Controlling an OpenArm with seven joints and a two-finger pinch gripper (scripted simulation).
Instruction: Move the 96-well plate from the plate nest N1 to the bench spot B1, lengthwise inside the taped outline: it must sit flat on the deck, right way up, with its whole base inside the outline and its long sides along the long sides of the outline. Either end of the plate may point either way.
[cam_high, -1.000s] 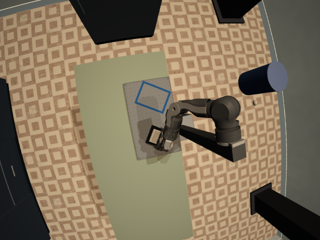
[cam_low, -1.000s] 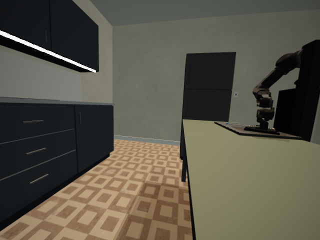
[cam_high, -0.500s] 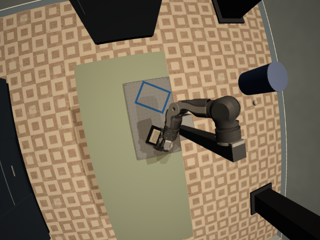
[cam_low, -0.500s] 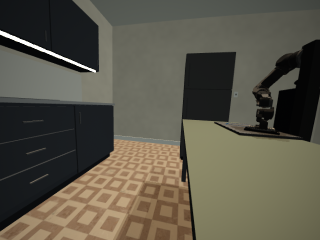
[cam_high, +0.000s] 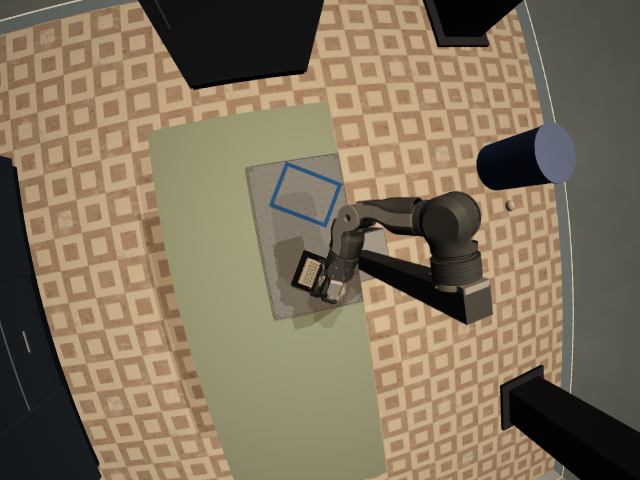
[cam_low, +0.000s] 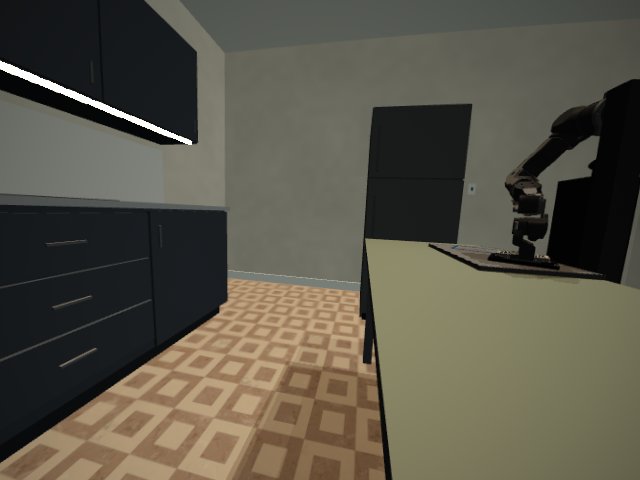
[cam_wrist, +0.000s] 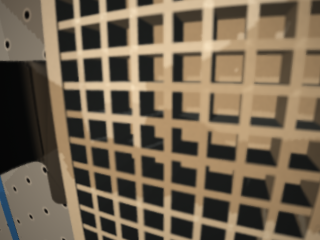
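Now: hand right at the cream 96-well plate. Round my hand: black plate nest N1: 1 cm below.
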